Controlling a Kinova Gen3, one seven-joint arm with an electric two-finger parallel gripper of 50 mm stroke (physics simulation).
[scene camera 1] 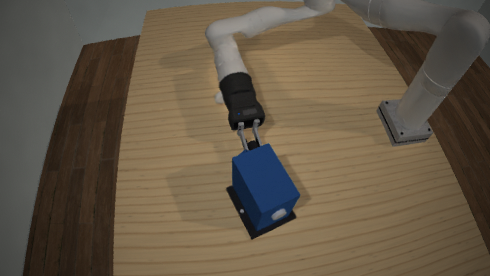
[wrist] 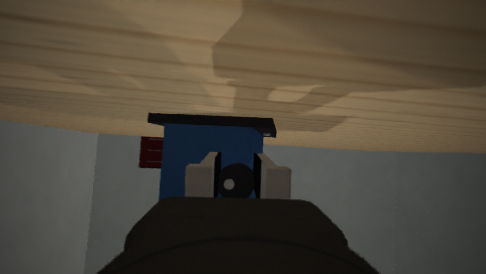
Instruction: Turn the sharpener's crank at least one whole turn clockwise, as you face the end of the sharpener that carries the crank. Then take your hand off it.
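Where they show: gripper, fingertip midpoint: (wrist: 236, 168); arm's base, origin of the base link: (scene camera 1: 408, 117).
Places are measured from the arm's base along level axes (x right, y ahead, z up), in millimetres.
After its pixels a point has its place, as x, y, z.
The sharpener (scene camera 1: 265, 180) @[-78, 468, 81] (wrist: 175, 160) @[-18, 498, -9] is a blue box on a black base plate (scene camera 1: 253, 234) @[-137, 501, -39] (wrist: 210, 119) @[-14, 471, -44], standing on the table. A round white spot shows on its near end in the scene view. The crank's black round knob (scene camera 1: 253, 145) @[35, 446, 10] (wrist: 237, 181) @[47, 444, -2] is at the opposite end, the one facing my gripper. My gripper (scene camera 1: 253, 144) @[21, 446, -8] (wrist: 236, 168) @[21, 446, -8] is shut on this knob, one finger on each side of it. In the wrist view the knob lies in front of the blue end face, right of its middle. The crank's arm is mostly hidden.
The wooden table (scene camera 1: 165, 240) @[-100, 679, -47] (wrist: 75, 30) @[139, 485, -47] carries the sharpener. The robot's base (scene camera 1: 412, 134) @[-52, 26, -1] stands at the table's right side in the scene view. A dark red panel with light lines (wrist: 150, 152) shows behind the sharpener, at its left, in the wrist view.
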